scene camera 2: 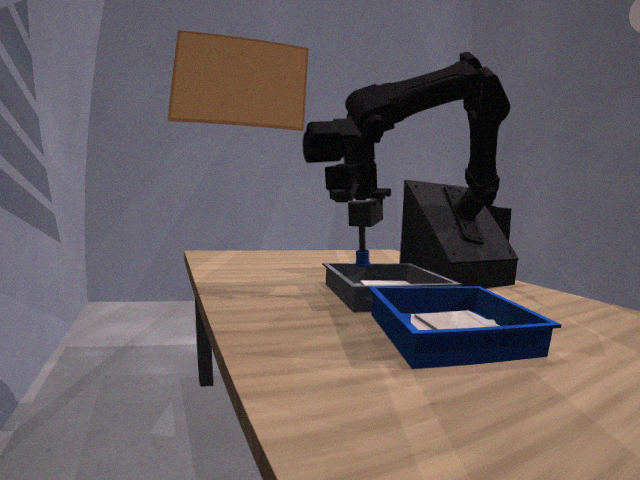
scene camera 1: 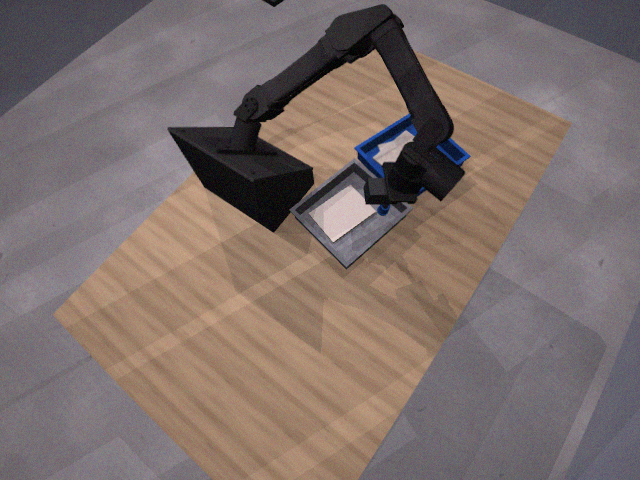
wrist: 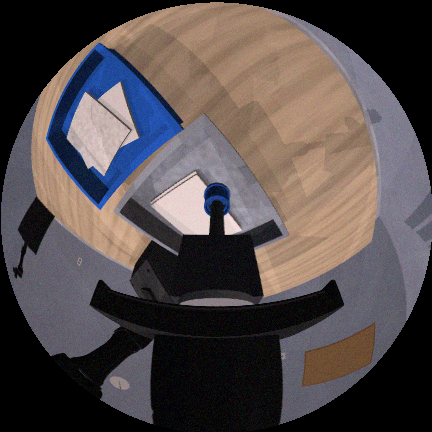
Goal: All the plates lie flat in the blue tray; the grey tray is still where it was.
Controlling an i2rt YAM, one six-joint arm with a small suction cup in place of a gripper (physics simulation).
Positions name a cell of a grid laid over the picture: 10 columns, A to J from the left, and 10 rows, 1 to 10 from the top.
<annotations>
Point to a grey tray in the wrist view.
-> E4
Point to my suction cup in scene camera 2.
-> F6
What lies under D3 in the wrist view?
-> A blue tray.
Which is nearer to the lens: the grey tray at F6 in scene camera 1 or the blue tray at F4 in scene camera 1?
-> The grey tray.
</annotations>
